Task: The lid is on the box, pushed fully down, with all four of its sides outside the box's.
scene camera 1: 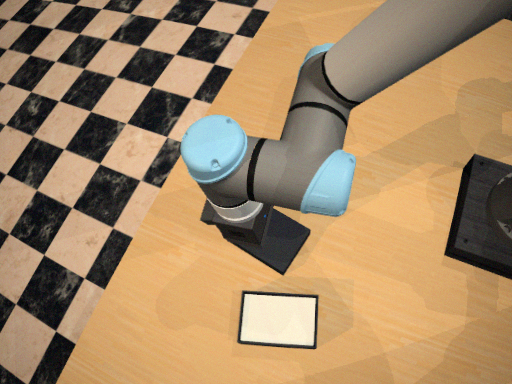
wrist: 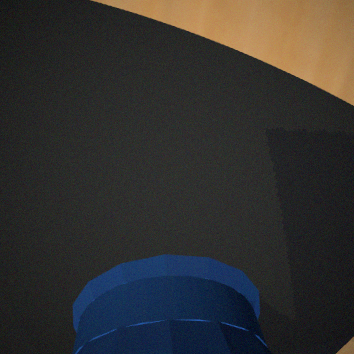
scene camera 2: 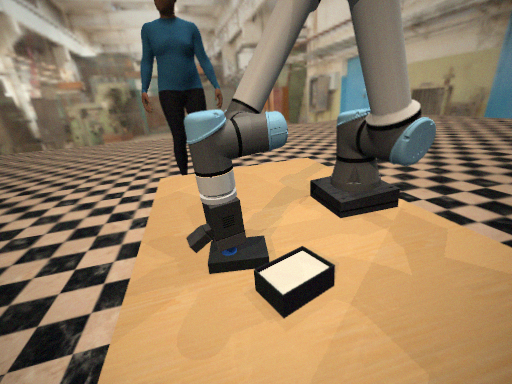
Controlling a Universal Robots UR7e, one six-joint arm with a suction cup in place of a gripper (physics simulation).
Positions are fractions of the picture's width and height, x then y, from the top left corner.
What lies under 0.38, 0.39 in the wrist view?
A black lid.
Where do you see a black lid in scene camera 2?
At 0.50, 0.66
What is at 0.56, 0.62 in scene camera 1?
A black lid.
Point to the suction cup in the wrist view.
0.47, 0.84
